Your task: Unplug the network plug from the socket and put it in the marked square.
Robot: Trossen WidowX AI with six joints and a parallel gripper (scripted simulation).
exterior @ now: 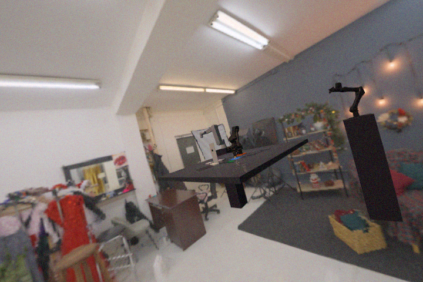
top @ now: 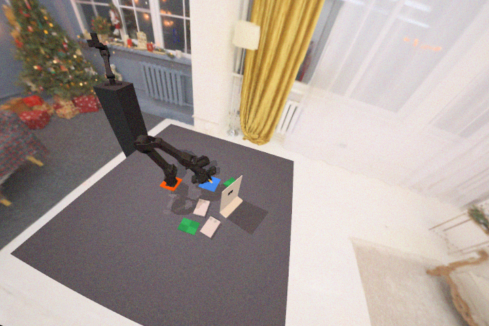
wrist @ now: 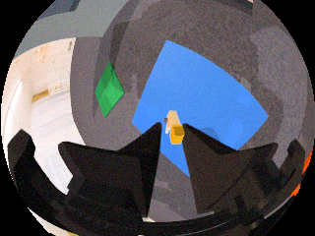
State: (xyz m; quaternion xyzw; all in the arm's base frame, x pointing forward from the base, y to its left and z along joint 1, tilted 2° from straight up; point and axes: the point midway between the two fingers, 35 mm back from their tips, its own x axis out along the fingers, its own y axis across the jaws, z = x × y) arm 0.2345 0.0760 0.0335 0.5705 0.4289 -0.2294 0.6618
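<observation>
My gripper tip is 2 cm above the marked square and 1 cm past it. Also, from my gripper tip: upright panel: 17 cm ahead, 15 cm to the right, 8 cm above.
</observation>
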